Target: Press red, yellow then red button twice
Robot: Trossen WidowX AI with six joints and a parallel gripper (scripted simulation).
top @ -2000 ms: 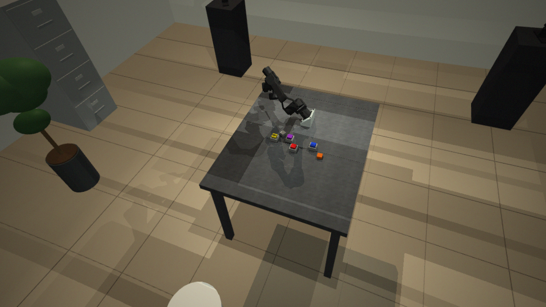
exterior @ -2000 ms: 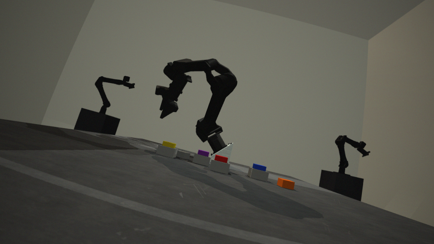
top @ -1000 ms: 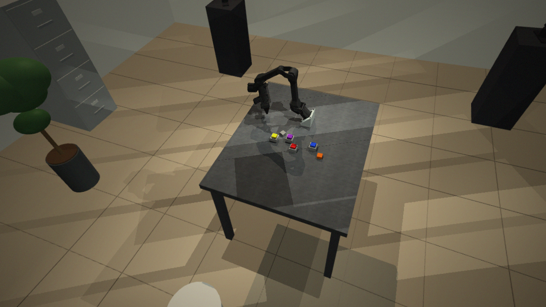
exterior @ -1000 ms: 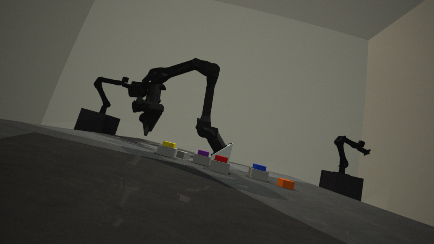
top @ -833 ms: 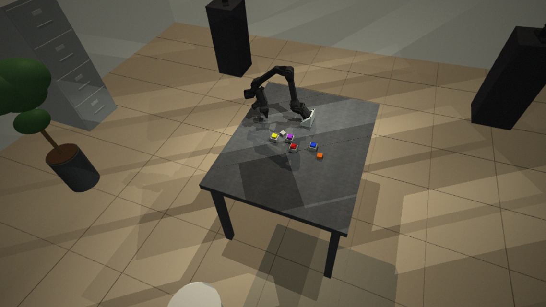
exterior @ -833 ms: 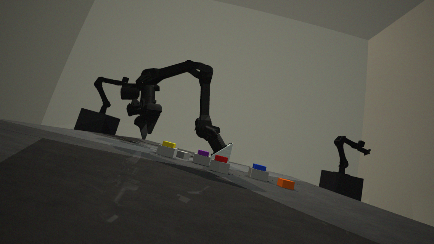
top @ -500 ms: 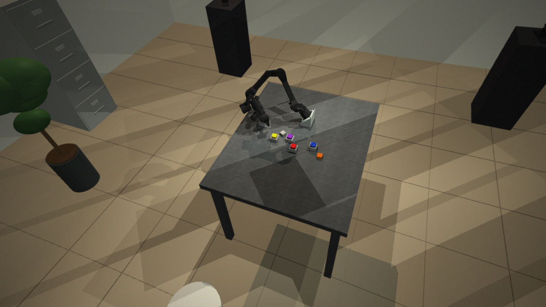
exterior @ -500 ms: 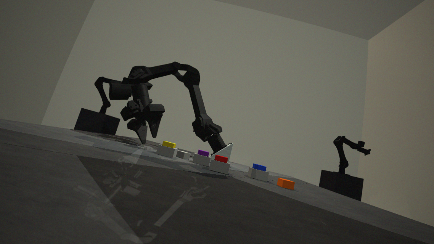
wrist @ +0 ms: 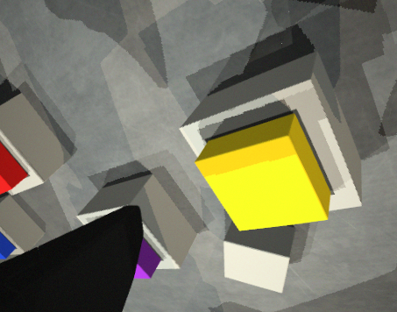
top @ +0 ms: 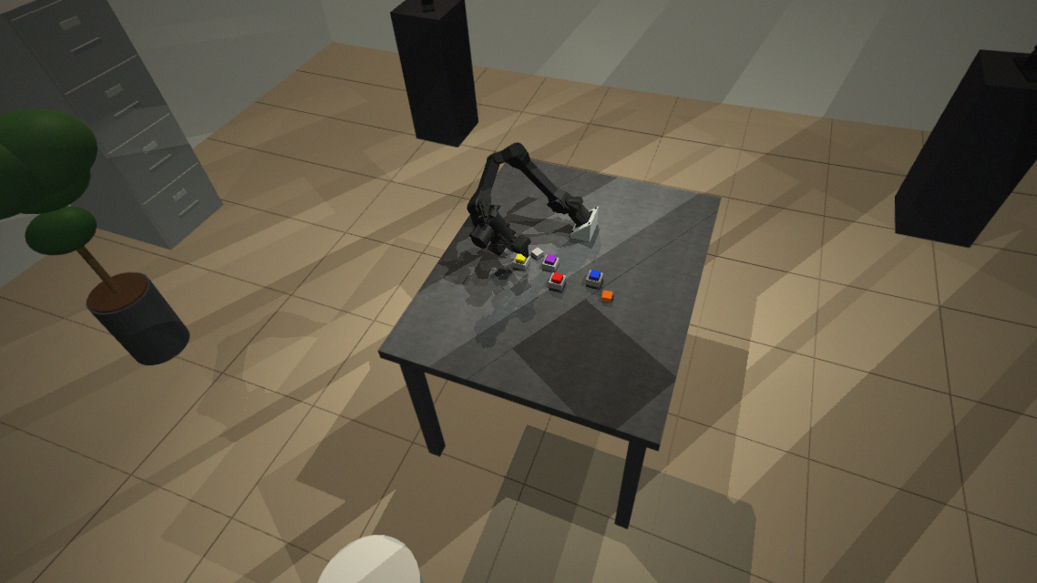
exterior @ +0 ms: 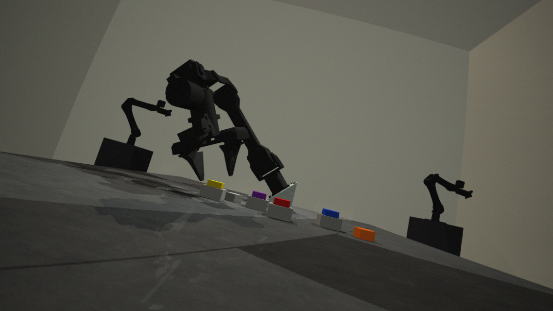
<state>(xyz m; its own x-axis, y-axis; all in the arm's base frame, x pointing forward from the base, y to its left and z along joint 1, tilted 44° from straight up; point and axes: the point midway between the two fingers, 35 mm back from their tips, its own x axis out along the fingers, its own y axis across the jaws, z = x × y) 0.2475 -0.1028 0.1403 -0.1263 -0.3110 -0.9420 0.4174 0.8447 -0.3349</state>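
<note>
The yellow button lies 1 cm ahead of my gripper tip and 1 cm below it. The rest, counted from my gripper tip: small grey block 6 cm behind, 4 cm to the left, 4 cm below; then orange block 5 cm ahead, 34 cm to the left, 4 cm below; then red button 5 cm ahead, 16 cm to the left, 1 cm below.
</note>
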